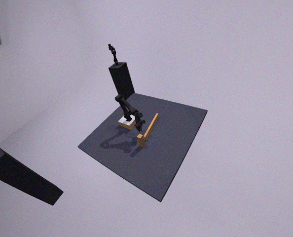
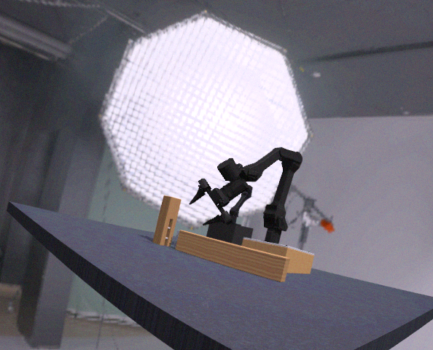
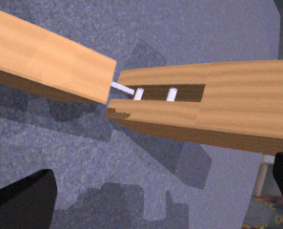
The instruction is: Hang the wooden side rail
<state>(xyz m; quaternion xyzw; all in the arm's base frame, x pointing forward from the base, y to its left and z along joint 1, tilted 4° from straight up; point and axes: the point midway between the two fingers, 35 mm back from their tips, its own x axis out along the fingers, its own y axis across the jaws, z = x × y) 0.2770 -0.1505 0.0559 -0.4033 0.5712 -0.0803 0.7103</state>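
Right now the wooden headboard post is 50 mm ahead of my gripper tip, 80 mm to the right of it and 50 mm below it.
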